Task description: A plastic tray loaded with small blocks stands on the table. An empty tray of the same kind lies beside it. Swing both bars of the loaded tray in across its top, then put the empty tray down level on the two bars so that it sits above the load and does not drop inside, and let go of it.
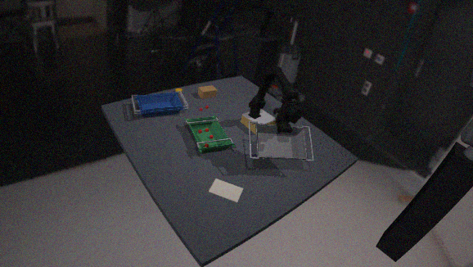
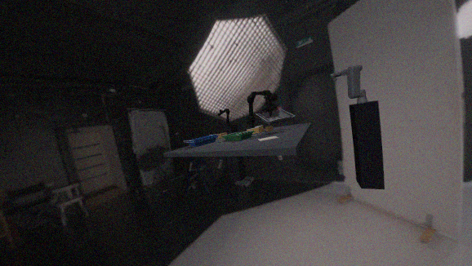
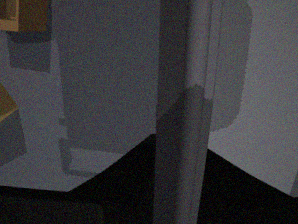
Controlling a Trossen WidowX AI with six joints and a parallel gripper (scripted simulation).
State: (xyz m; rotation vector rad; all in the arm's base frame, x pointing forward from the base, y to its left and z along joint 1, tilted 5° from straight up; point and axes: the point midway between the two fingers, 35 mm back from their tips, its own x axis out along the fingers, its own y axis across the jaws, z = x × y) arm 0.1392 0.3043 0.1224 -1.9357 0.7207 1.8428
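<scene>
My gripper tip is now 50 mm short of the grey tray, 70 mm to the right of it and 10 mm above it. From my gripper tip the other things lie so: white card (400 mm ahead, 50 mm to the left, 170 mm below); small tan box (170 mm behind, 80 mm to the right, 160 mm below).
</scene>
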